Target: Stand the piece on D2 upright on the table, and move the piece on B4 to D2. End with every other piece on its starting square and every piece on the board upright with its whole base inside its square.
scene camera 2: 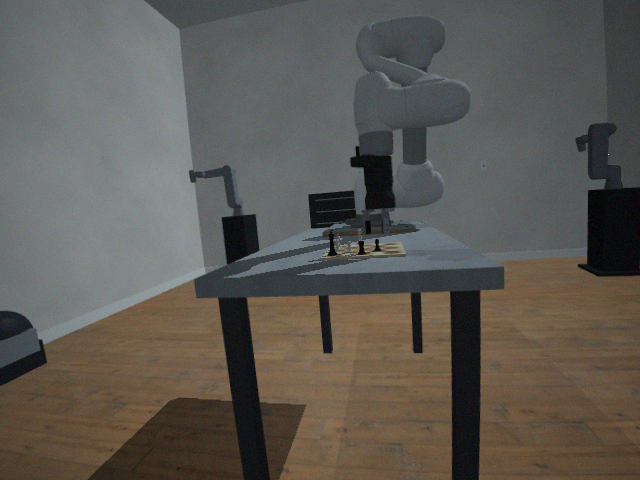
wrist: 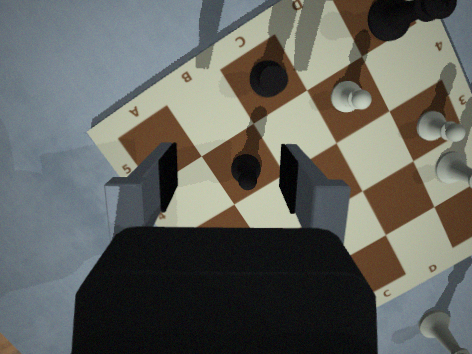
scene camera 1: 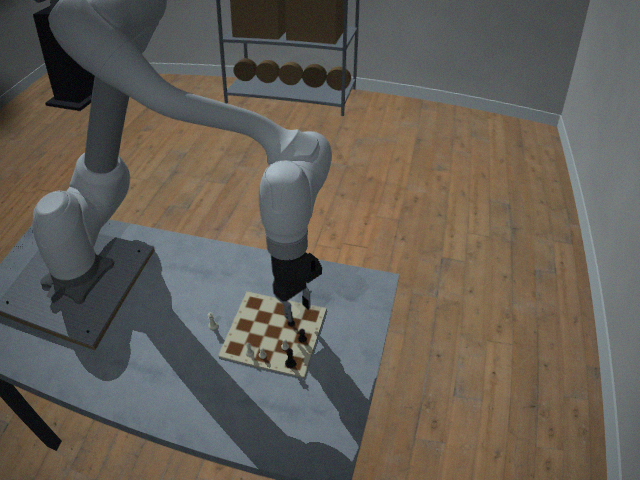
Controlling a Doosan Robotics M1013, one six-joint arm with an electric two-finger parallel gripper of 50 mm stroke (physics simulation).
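Frame: origin at the arm's base, x back, y right, z up, level; millimetres.
Seen in the pictures: gripper, between the fingertips: point(scene camera 2: 376, 233) point(wrist: 228, 165) point(scene camera 1: 297, 312); arm's base, origin of its link: point(scene camera 2: 372, 225) point(scene camera 1: 77, 274).
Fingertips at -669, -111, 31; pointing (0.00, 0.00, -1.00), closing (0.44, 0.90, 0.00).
Offsets run from my fingertips to a thing's top centre, as dx, dy, dz. "spot": to the spot under its first point.
My gripper point(scene camera 1: 297, 314) point(scene camera 2: 376, 230) point(wrist: 228, 165) is open and empty, pointing down above the board. A small black pawn @(+18, +3, -16) point(scene camera 2: 377, 244) point(wrist: 245, 168) stands upright on B4; in the wrist view it shows between the fingertips, nearer the right one, and is lower than them. In scene camera 1 this pawn point(scene camera 1: 291, 322) is partly hidden by a finger. Square D2 @(spot: +80, +84, -48) point(scene camera 1: 255, 339) point(wrist: 399, 205) is brown and bare. A tall white piece @(+201, +86, -1) point(scene camera 1: 212, 321) point(scene camera 2: 359, 235) point(wrist: 434, 324) stands upright on the table beside the board's rank 1 side.
The board @(+49, +45, -48) point(scene camera 1: 276, 370) point(scene camera 2: 398, 253) point(wrist: 104, 138) also bears a black piece @(-27, +38, -15) point(scene camera 1: 302, 336) point(wrist: 268, 78) on C5, a white pawn @(+3, +77, -16) point(scene camera 1: 284, 345) point(wrist: 346, 96) on D4, a black king @(-29, +117, +15) point(scene camera 1: 290, 359) point(wrist: 388, 20) on E5, and white pieces on E3 @(+43, +122, -16) point(wrist: 431, 125) and E2 @(spot: +71, +123, -39) point(wrist: 451, 167).
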